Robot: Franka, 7 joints.
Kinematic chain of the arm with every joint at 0, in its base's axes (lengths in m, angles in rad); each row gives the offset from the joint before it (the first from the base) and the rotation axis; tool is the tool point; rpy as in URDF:
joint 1: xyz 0 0 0.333 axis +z
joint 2: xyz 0 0 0 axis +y
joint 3: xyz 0 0 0.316 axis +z
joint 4: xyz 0.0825 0 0 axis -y
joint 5: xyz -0.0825 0 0.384 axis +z
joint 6: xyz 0 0 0 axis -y
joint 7: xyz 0.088 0 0 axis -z
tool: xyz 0 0 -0.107 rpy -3.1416 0 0
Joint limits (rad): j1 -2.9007..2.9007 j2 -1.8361..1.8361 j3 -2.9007..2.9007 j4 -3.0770..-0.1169 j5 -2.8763..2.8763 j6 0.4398..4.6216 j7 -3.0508..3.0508
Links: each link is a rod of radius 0.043 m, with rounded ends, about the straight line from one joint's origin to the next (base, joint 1, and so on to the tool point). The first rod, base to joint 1, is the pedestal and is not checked.
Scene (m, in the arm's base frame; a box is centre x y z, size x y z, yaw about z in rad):
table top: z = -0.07
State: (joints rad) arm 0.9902 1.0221 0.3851 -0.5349 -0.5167 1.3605 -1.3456
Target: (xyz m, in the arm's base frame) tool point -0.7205 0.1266 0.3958
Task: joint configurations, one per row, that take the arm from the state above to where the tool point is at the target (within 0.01 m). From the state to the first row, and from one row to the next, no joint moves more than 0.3 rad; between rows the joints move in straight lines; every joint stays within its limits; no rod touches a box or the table.
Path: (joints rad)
1: 1.2714 1.0177 0.5152 -0.6254 -0.4832 1.3881 -1.3456
2: 1.5526 1.0133 0.6453 -0.7159 -0.4497 1.4156 -1.3456
3: 1.8338 1.0089 0.7755 -0.8065 -0.4162 1.4432 -1.3456
4: 2.1150 1.0045 0.9056 -0.8970 -0.3827 1.4708 -1.3456
5: 2.3962 1.0002 1.0357 -0.9875 -0.3491 1.4983 -1.3456

